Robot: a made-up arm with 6 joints. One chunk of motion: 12 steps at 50 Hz.
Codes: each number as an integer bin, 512 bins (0 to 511) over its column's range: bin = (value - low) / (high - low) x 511, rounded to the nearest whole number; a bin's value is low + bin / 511 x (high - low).
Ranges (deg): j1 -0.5..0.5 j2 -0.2..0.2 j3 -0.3..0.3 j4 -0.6..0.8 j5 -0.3..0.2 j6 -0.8..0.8
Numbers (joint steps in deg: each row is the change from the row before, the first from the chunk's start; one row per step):
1: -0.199 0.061 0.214 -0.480 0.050 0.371
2: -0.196 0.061 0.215 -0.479 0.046 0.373
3: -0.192 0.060 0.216 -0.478 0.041 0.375
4: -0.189 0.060 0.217 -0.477 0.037 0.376
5: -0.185 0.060 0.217 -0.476 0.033 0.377
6: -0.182 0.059 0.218 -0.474 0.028 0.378
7: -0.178 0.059 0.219 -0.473 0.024 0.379
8: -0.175 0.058 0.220 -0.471 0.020 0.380
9: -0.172 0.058 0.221 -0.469 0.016 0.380
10: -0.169 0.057 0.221 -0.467 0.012 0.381
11: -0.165 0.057 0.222 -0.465 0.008 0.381
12: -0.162 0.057 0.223 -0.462 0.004 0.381
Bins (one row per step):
1: 154 333 438 44 358 374
2: 155 333 439 44 354 375
3: 157 332 439 45 349 375
4: 159 332 440 45 344 376
5: 161 332 440 45 340 376
6: 162 331 441 46 335 376
7: 165 331 442 46 331 377
8: 166 330 443 47 327 377
9: 168 330 444 48 323 377
10: 169 328 444 49 319 377
11: 171 328 445 49 315 377
12: 173 328 445 50 311 377

